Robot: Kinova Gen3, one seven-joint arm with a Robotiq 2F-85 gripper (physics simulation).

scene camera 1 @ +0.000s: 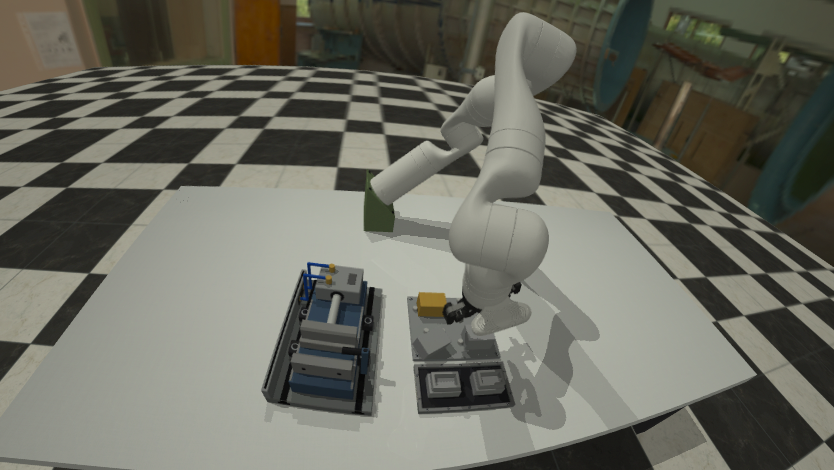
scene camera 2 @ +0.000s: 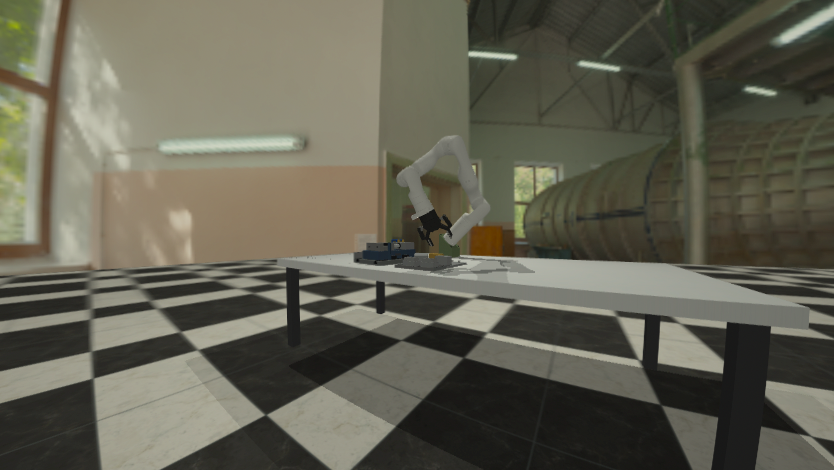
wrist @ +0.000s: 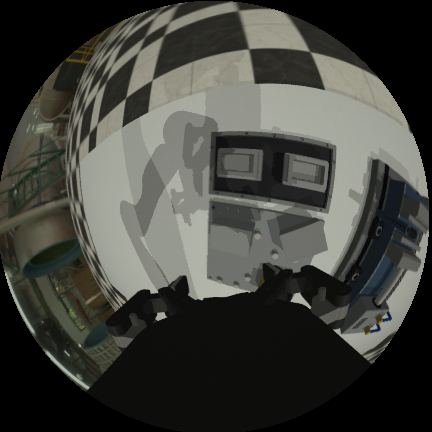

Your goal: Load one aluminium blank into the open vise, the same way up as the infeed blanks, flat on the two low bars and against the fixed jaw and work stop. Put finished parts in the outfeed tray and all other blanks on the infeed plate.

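Places are measured from the arm's base along level axes (x right, y ahead, z up), in centimetres.
Where they show: gripper, fingertip midpoint: (scene camera 2: 441,242) (wrist: 224,278); arm's base at its link origin: (scene camera 1: 380,192) (scene camera 2: 449,240).
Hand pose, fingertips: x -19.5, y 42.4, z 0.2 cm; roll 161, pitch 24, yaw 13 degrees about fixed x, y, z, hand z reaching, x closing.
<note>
Things, the pixels of their top centre, and the offset from my fingertips. "pt": a spot on its surface instead.
- vise at its top centre: (scene camera 1: 328,312) (scene camera 2: 389,241) dy +1.7, dx +29.1, dz -0.4 cm
- outfeed tray at a spot on its surface: (wrist: 272,136) (scene camera 1: 469,405) pt dy +16.5, dx +2.8, dz -9.1 cm
- orange block at its top centre: (scene camera 1: 433,299) (scene camera 2: 436,253) dy -7.5, dx +7.5, dz -5.9 cm
- dark work stop at its top centre: (scene camera 1: 351,349) dy +9.1, dx +24.6, dz -0.7 cm
My gripper (scene camera 1: 483,302) (scene camera 2: 438,238) (wrist: 224,278) is open, with nothing between its fingers, above the back of the infeed plate (scene camera 1: 420,326) (wrist: 222,267). On the plate, one grey blank (scene camera 1: 432,342) (wrist: 304,239) sits turned at an angle; another grey blank (scene camera 1: 480,345) (wrist: 230,240) is partly hidden by the arm in scene view 1. The vise (scene camera 1: 322,385) (scene camera 2: 388,254) has a visible gap between its fixed jaw (scene camera 1: 322,366) and moving jaw (scene camera 1: 328,332). The low bars are not distinguishable. Two stepped finished parts (scene camera 1: 443,383) (wrist: 240,163) lie in the outfeed tray (scene camera 1: 463,410) (wrist: 272,136).
An orange block (scene camera 1: 431,304) (scene camera 2: 435,255) stands at the plate's back left corner, close to one finger. Blue pipes (scene camera 1: 307,283) rise at the vise's back. A dark work stop (scene camera 1: 351,350) sits by the jaws. The green arm mount (scene camera 1: 378,213) stands farther back.
</note>
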